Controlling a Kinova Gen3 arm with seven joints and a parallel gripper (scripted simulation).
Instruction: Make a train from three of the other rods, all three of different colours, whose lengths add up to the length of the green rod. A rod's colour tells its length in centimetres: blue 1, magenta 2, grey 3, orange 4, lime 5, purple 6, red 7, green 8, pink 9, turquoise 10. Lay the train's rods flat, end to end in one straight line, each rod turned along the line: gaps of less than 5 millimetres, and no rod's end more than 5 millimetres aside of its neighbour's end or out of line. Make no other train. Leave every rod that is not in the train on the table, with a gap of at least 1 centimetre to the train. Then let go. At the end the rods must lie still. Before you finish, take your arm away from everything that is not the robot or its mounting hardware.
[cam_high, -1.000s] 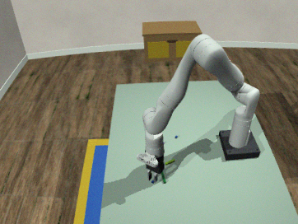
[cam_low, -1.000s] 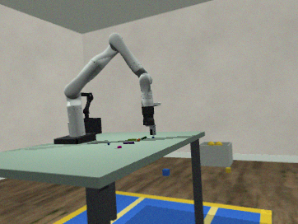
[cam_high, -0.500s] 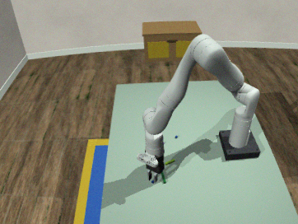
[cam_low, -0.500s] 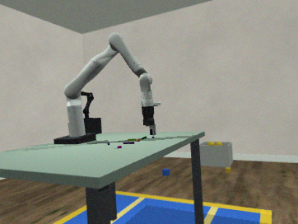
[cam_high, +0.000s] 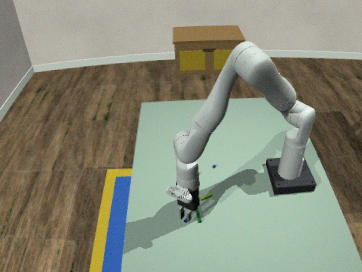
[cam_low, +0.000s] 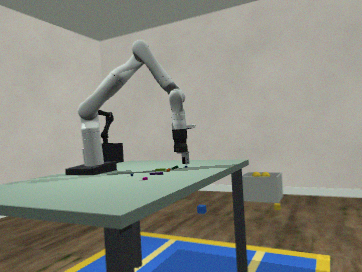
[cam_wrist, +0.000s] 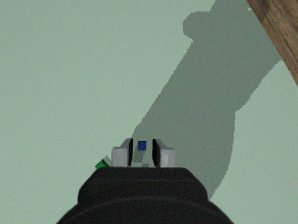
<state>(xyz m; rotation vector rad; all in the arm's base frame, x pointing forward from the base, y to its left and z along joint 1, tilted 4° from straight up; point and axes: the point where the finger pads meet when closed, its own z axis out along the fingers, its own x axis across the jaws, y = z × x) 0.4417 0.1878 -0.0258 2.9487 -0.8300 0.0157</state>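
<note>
The green rod lies 5 cm behind my hand, 3 cm to the right of it and 3 cm below it. From my hand the other things lie so: orange rod 12 cm to the right, 3 cm below, 3 cm behind; lime rod 11 cm to the right, 9 cm behind, 3 cm below; purple rod 23 cm to the right, 3 cm below, 3 cm behind.
</note>
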